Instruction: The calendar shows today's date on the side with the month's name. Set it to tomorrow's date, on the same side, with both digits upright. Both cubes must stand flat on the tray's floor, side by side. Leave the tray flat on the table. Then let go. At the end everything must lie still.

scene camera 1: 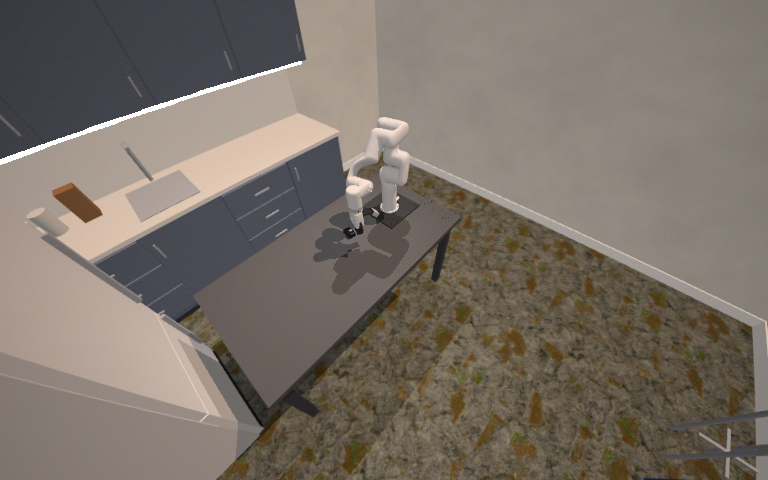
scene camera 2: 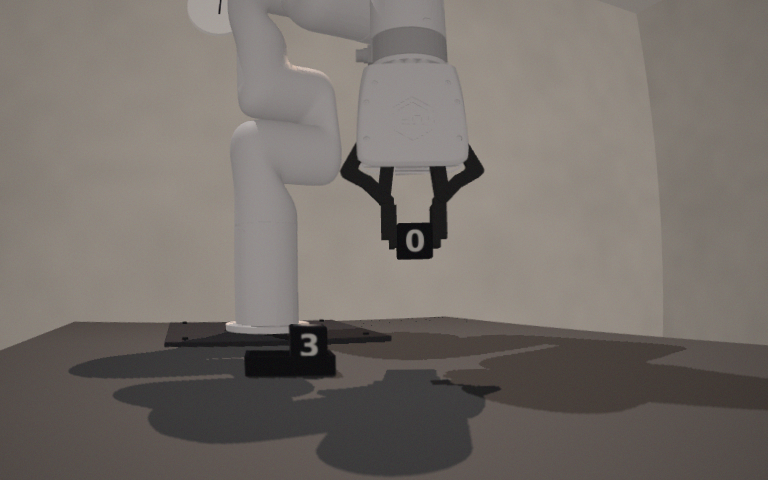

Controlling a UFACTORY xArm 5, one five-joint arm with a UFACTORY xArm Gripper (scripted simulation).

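Observation:
Scene camera 2 shows the gripper (scene camera 2: 414, 248) and a black cube (scene camera 2: 414, 240), along with a black calendar tray (scene camera 2: 257, 362) and another black cube (scene camera 2: 304, 339).

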